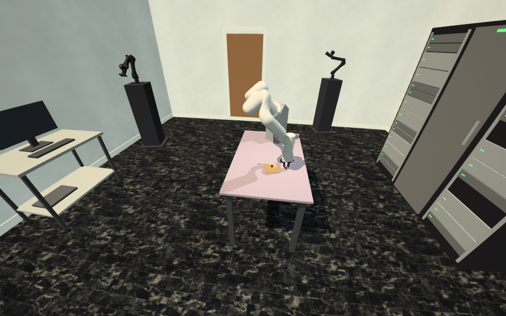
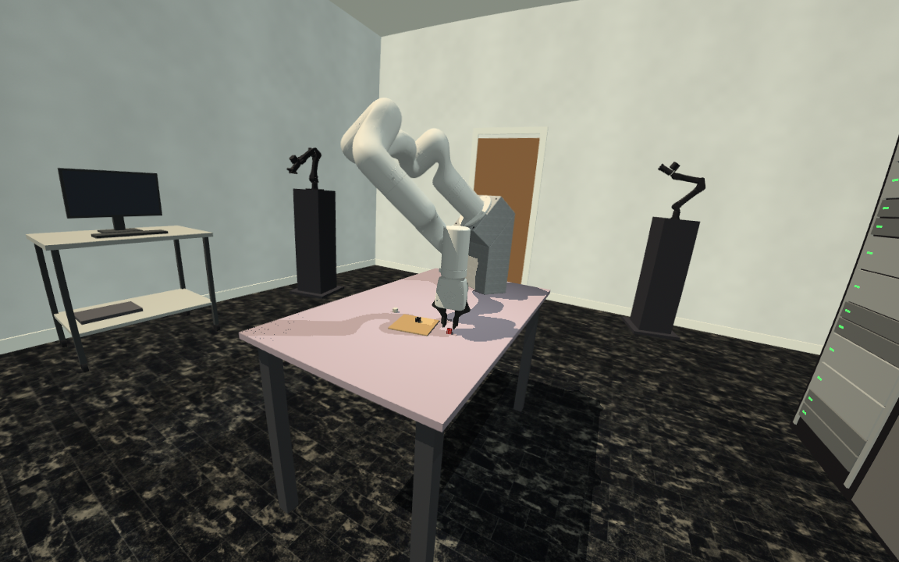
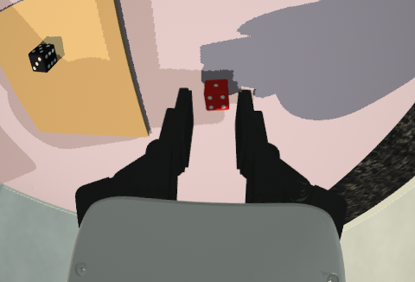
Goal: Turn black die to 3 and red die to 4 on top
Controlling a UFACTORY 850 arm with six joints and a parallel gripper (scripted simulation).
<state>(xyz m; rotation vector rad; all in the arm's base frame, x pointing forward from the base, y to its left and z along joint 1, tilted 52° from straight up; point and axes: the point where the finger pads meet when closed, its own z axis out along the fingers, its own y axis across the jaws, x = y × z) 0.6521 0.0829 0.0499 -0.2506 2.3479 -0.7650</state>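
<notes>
Now: the red die 3 cm below my hand. Also, from my hand: mat 2 cm behind, 13 cm to the right, 4 cm below; white die 11 cm behind, 24 cm to the right, 3 cm below; black die 4 cm behind, 13 cm to the right, 3 cm below.
</notes>
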